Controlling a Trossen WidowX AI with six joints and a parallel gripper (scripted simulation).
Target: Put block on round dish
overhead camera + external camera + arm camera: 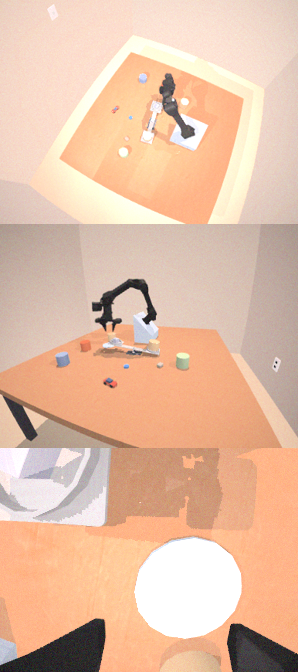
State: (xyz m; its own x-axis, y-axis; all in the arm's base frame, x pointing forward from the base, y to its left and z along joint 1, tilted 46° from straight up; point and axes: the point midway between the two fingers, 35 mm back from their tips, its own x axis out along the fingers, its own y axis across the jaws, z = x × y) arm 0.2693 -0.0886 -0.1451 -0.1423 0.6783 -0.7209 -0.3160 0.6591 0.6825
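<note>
My gripper tip is 50 mm short of the pale lavender block, 100 mm to the right of it and 40 mm above it. The rest, counted from my gripper tip: white round dish (20 mm behind, 40 mm to the right, 120 mm below); balance (20 mm ahead, 220 mm to the left, 90 mm below); red cylinder (110 mm ahead, 130 mm to the right, 90 mm below).
</note>
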